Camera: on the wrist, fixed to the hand. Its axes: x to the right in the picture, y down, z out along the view.
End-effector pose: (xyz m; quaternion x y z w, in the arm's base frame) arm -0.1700 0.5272 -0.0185 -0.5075 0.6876 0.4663 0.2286
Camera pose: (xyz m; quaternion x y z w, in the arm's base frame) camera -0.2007 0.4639 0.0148 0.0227 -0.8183 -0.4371 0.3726
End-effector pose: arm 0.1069 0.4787 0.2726 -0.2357 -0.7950 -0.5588 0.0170
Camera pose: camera 0.0922 0.4357 0.3357 -0.5708 -0.3248 -0.5204 0.5457
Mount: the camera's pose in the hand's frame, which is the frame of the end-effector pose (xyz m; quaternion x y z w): 0.0161 0.0384 -0.0657 -0.1133 0.2320 0.6733 0.6928
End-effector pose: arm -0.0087 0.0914 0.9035 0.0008 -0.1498 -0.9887 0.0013
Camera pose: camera -0.0246 0.0352 0.8521 0.1289 0.0080 -0.7009 0.7015
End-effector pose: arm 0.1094 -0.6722 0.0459 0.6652 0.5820 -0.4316 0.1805
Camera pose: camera 0.1682 -0.6233 0.0601 0.9324 0.0461 0.0428 0.3560
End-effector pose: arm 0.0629 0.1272 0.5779 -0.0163 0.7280 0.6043 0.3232
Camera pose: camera 0.0046 0.0849 0.6074 -0.3021 -0.5219 -0.7150 0.3537
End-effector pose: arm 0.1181 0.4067 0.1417 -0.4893 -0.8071 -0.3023 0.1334
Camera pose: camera 0.1384 0.3905 0.2150 -0.8274 -0.1645 -0.3246 0.4278
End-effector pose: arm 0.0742 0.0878 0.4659 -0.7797 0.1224 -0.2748 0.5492
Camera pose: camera 0.0547 0.0139 0.4513 -0.4562 0.7683 0.0124 0.4488
